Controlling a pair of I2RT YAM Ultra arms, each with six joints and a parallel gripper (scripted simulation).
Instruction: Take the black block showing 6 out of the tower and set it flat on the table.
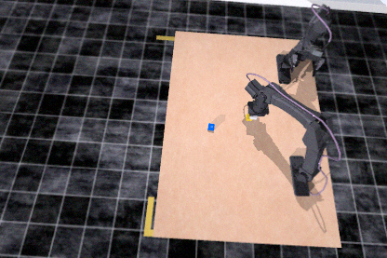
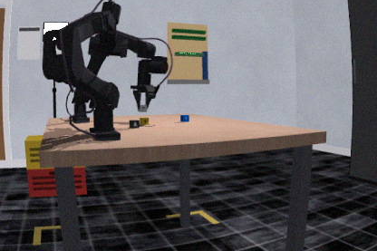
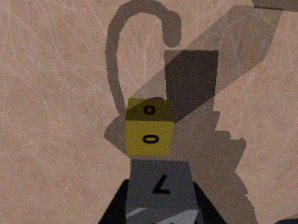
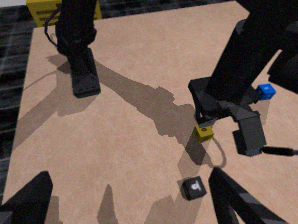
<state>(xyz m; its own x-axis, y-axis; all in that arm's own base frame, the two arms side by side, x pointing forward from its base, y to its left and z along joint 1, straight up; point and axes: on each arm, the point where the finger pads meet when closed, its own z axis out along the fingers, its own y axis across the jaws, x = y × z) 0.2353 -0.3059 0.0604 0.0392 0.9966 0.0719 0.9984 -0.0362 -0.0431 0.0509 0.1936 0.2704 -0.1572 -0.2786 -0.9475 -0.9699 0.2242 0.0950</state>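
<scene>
Now: left hand 70 mm past the black block showing 6, 110 mm to the left of it and 60 mm above it. The rest, counted from my left hand: grey block showing 7 (right at my left hand).
</scene>
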